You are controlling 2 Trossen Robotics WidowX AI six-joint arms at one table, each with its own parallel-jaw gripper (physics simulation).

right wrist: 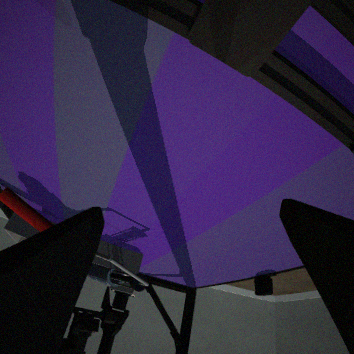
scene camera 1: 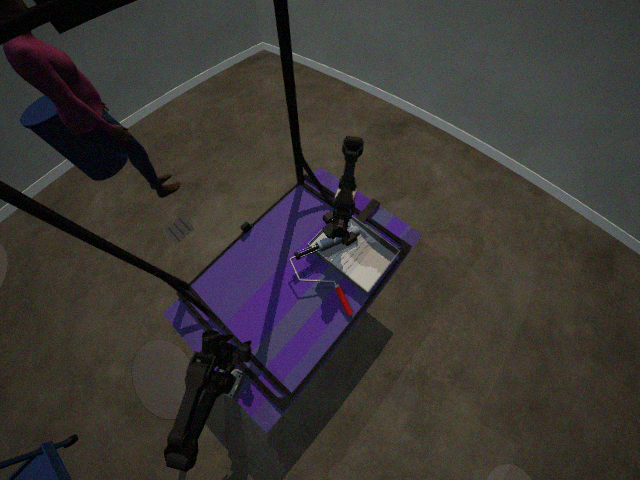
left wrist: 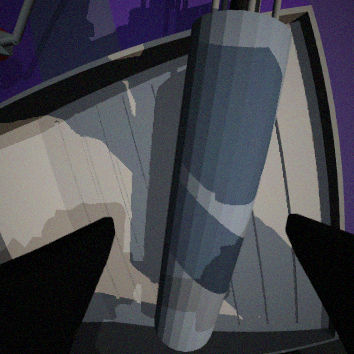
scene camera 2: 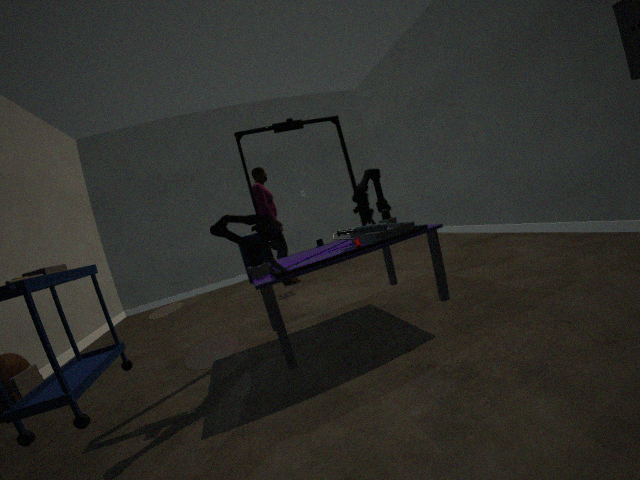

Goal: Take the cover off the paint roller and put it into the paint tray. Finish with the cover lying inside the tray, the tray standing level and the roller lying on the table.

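Frame: origin at the left arm's base, x ahead, y left, z up, level; centimetres.
Seen in the pictures: left gripper, fingertip midpoint: (right wrist: 94, 282) (scene camera 1: 337, 237) (left wrist: 200, 224) (scene camera 2: 367, 224); right gripper, fingertip midpoint: (right wrist: 191, 211) (scene camera 1: 241, 338) (scene camera 2: 280, 248); left arm's base at its link origin: (right wrist: 122, 292) (scene camera 2: 387, 218); right arm's base at its link origin: (scene camera 1: 226, 381) (scene camera 2: 257, 265).
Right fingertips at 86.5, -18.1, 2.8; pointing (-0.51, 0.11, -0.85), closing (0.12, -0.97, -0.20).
Offsets run from my right fingertips to a thing's top centre, as dx, dy, dz. "spot": to the spot under its first point. Level surfaces: height alone.
The paint roller's grey-blue cover @[spot: -54.0, +18.3, -1.5] (scene camera 1: 326, 243) (left wrist: 230, 125) lies slanted over the tray @[-58.3, +31.6, -5.1] (scene camera 1: 369, 279) (left wrist: 30, 170). Black cage bars @[spot: -47.0, +10.6, -2.2] (scene camera 1: 306, 251) show beyond its end, outside the tray wall. How far the cage reaches inside the cover is hidden. The bent wire and red handle @[spot: -31.8, +34.8, -7.2] (scene camera 1: 343, 300) (scene camera 2: 357, 242) (right wrist: 22, 207) extend beside the tray. My left gripper (scene camera 1: 342, 237) (scene camera 2: 387, 218) (left wrist: 200, 224) is open above the tray, with its fingers on either side of the cover in the left wrist view. My right gripper (scene camera 1: 240, 351) (right wrist: 191, 211) is open and empty at the table's opposite end.
The purple table @[dz -11.6] (scene camera 1: 248, 289) (right wrist: 210, 150) carries a dark overhead frame (scene camera 1: 289, 98) (scene camera 2: 346, 149) with rails along its edges. A small black block @[spot: -50.8, -26.0, -6.7] (scene camera 1: 246, 226) (right wrist: 263, 284) sits at the far edge. A person (scene camera 1: 67, 87) (scene camera 2: 266, 201) stands behind the table. A blue cart (scene camera 2: 33, 284) stands at the left.
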